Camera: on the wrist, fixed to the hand. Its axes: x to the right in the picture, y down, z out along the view.
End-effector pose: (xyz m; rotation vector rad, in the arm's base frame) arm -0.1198 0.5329 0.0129 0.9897 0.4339 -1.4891
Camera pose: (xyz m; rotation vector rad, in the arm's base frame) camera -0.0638 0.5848 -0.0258 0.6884 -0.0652 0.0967
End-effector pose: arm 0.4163 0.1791 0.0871 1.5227 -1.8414 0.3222
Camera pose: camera 0.4153 0.2327 0.1539 -0.4775 -2.4259 0.6134
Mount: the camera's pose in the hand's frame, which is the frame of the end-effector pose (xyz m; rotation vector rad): 0.0036 0.0318 -0.0794 -0.4183 0.0939 1.5973
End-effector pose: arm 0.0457 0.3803 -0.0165 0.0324 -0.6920 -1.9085
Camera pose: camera 0.0966 0.3329 -0.0664 -0.5337 -0.0715 -0.4475
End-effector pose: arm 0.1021 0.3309 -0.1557 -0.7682 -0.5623 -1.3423
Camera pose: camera 0.1286 0.2695 -0.2091 -1.0840 0.4522 0.0373
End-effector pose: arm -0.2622 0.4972 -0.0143 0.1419 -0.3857 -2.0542
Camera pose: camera -0.2170 0.4629 -0.0784 -0.2659 0.0593 -0.5011
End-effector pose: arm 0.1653 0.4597 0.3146 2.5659 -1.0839 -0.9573
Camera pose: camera 0.1992 0.4292 0.3870 0.7883 -1.9576 -0.4438
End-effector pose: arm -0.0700 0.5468 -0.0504 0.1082 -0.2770 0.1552
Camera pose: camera -0.0510 0.5887 -0.1226 -0.5688 -0.2401 1.6719
